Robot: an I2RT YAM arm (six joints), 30 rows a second.
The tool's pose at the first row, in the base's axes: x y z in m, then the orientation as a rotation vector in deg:
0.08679 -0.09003 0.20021 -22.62 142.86 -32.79
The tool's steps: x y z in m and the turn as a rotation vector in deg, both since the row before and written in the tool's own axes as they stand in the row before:
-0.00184 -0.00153 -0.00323 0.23 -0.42 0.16
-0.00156 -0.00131 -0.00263 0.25 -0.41 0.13
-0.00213 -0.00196 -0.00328 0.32 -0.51 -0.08
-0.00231 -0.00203 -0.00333 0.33 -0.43 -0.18
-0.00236 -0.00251 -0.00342 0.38 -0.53 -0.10
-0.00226 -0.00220 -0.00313 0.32 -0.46 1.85
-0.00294 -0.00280 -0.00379 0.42 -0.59 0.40
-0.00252 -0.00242 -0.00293 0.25 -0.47 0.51
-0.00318 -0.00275 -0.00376 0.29 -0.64 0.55
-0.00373 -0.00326 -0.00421 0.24 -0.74 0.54
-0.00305 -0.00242 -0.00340 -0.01 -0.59 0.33
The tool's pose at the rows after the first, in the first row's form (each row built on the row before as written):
0.08668 -0.08963 0.20421 -22.41 142.38 -32.87
0.08662 -0.08933 0.20752 -22.23 141.90 -32.99
0.08671 -0.08916 0.21189 -22.31 141.29 -33.24
0.08688 -0.08895 0.21641 -22.49 140.74 -33.57
0.08707 -0.08908 0.22126 -22.57 140.08 -33.89
0.08726 -0.08905 0.22570 -20.24 139.62 -33.34
0.08756 -0.08915 0.23124 -19.70 138.92 -33.49
0.08795 -0.08936 0.23578 -19.07 138.40 -33.42
0.08831 -0.08936 0.24141 -18.41 137.70 -33.33
0.08876 -0.08947 0.24789 -17.81 136.92 -33.16
0.08906 -0.08938 0.25305 -17.54 136.37 -32.83

